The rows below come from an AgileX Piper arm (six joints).
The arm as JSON. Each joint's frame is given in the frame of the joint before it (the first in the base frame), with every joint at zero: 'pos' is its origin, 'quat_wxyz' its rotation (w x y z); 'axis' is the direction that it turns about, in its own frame. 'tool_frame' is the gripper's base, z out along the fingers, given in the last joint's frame.
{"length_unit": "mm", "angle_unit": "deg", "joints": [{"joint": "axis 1", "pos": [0.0, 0.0, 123.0], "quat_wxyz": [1.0, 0.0, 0.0, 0.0], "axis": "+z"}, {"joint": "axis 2", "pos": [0.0, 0.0, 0.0], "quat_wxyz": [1.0, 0.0, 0.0, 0.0], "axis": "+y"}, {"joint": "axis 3", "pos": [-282.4, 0.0, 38.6], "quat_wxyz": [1.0, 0.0, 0.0, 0.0], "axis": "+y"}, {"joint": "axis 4", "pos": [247.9, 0.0, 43.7], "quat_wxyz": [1.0, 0.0, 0.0, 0.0], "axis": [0.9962, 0.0, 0.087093]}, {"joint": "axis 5", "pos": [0.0, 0.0, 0.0], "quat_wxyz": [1.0, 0.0, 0.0, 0.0], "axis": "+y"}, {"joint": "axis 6", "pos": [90.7, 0.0, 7.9], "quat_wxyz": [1.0, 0.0, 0.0, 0.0], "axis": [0.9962, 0.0, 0.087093]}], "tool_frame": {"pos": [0.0, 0.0, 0.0], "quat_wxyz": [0.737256, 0.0, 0.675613, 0.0]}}
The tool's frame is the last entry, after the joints.
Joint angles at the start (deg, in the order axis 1, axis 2, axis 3, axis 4, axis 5, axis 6): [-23.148 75.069 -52.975 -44.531 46.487 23.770]
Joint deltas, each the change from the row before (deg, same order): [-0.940 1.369 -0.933 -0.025 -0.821 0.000]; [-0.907 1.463 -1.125 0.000 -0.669 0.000]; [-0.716 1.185 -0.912 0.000 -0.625 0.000]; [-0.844 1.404 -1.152 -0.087 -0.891 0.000]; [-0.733 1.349 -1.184 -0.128 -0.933 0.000]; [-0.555 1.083 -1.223 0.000 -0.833 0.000]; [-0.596 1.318 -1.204 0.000 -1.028 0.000]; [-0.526 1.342 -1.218 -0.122 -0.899 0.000]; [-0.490 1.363 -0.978 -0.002 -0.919 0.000]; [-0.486 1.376 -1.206 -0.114 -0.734 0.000]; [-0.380 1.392 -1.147 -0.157 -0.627 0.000]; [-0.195 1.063 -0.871 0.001 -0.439 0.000]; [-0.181 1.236 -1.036 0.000 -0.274 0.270]
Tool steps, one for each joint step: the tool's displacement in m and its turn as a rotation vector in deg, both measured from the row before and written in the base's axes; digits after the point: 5 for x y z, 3 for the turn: [0.00423 -0.00584 -0.00110 0.075 -0.196 -0.383]; [0.00456 -0.00616 -0.00081 0.072 -0.185 -0.460]; [0.00378 -0.00503 -0.00075 0.049 -0.214 -0.299]; [0.00472 -0.00621 -0.00055 -0.067 -0.393 -0.223]; [0.00490 -0.00589 -0.00022 -0.148 -0.483 -0.070]; [0.00461 -0.00486 0.00108 -0.174 -0.734 0.001]; [0.00525 -0.00540 -0.00026 -0.088 -0.651 0.091]; [0.00525 -0.00535 -0.00043 -0.171 -0.492 0.114]; [0.00494 -0.00496 -0.00202 0.051 -0.334 0.124]; [0.00502 -0.00539 -0.00108 -0.119 -0.334 0.041]; [0.00507 -0.00497 -0.00167 -0.100 -0.170 0.091]; [0.00411 -0.00329 -0.00151 0.031 -0.155 0.098]; [0.00460 -0.00370 -0.00188 0.143 -0.210 -0.179]
